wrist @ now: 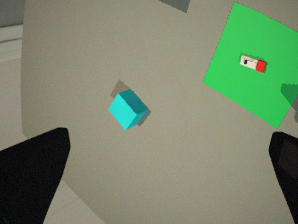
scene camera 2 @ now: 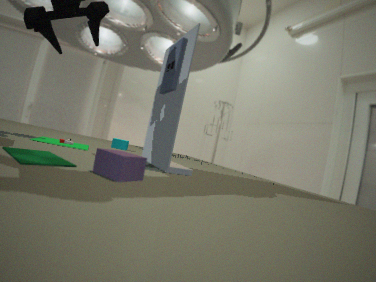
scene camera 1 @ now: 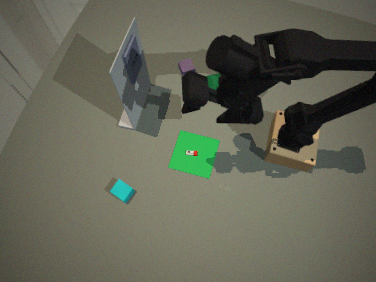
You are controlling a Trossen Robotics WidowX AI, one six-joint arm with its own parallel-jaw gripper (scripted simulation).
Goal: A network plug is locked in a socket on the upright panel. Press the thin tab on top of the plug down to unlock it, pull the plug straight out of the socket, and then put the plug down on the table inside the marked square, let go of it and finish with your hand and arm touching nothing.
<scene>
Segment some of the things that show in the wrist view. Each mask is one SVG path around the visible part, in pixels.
My gripper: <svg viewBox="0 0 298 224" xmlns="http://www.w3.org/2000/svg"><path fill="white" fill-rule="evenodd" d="M273 132L269 147L271 164L273 164L279 186L281 186L281 190L285 194L283 197L285 197L287 205L289 205L291 216L294 218L294 224L298 224L298 139L283 132ZM67 127L57 127L52 129L52 131L43 133L43 135L37 135L32 137L32 139L21 141L19 144L0 151L0 224L43 224L45 214L47 214L49 206L51 206L53 196L55 196L55 192L59 188L57 185L60 184L61 177L63 177L65 164L67 164L69 151L71 151L71 137L69 137L69 129Z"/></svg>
A cyan cube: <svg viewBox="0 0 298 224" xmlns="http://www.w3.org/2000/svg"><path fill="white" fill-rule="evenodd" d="M132 89L118 92L116 99L113 100L112 105L109 107L109 111L116 117L118 123L125 128L125 131L137 125L142 116L148 112L146 105L138 99Z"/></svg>
</scene>
